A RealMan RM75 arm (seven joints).
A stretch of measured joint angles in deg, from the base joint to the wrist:
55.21 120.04 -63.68 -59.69 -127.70 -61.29 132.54
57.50 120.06 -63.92 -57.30 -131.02 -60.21 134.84
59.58 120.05 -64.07 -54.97 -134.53 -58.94 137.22
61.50 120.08 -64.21 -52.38 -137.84 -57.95 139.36
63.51 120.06 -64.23 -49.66 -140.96 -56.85 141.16
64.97 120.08 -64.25 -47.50 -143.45 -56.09 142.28
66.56 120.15 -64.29 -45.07 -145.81 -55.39 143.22
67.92 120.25 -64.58 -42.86 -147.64 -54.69 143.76
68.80 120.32 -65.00 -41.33 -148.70 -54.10 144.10
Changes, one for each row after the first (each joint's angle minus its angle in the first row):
2.29 0.02 -0.24 2.39 -3.32 1.08 2.30
4.37 0.01 -0.39 4.72 -6.83 2.35 4.68
6.29 0.04 -0.53 7.31 -10.14 3.34 6.82
8.30 0.02 -0.55 10.03 -13.26 4.44 8.62
9.76 0.04 -0.57 12.19 -15.75 5.20 9.74
11.35 0.11 -0.61 14.62 -18.11 5.90 10.68
12.71 0.21 -0.90 16.83 -19.94 6.60 11.22
13.59 0.28 -1.32 18.36 -21.00 7.19 11.56

